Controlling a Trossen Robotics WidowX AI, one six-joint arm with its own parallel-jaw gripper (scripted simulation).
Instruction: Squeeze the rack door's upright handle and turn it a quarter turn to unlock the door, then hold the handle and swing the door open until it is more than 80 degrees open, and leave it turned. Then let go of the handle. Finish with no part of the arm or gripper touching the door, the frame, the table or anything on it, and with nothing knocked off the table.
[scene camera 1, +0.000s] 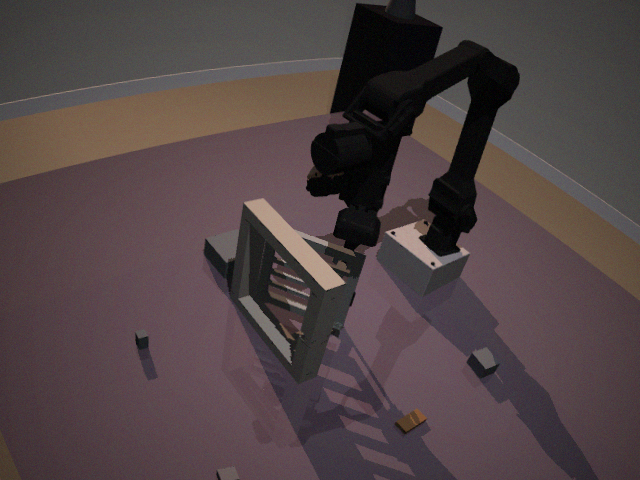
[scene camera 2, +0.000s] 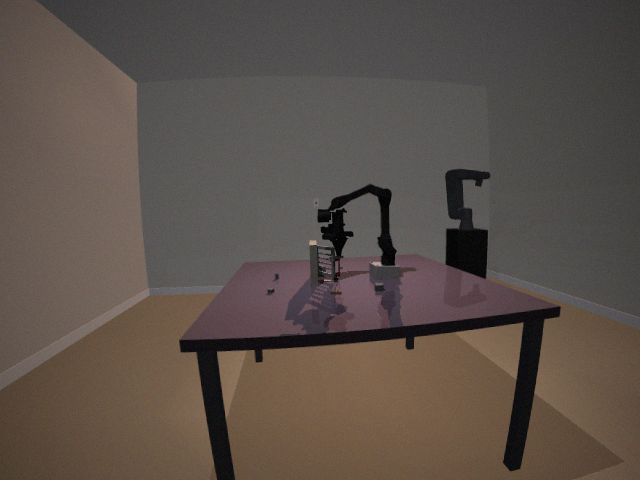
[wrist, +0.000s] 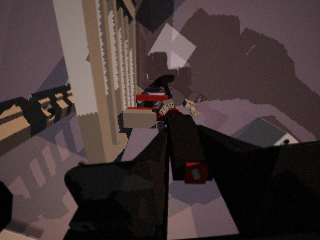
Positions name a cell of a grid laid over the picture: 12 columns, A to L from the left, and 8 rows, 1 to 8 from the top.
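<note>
Scene camera 1 gives me a view of my gripper (scene camera 1: G5). In the wrist view I find my gripper (wrist: G5) as well.
</note>
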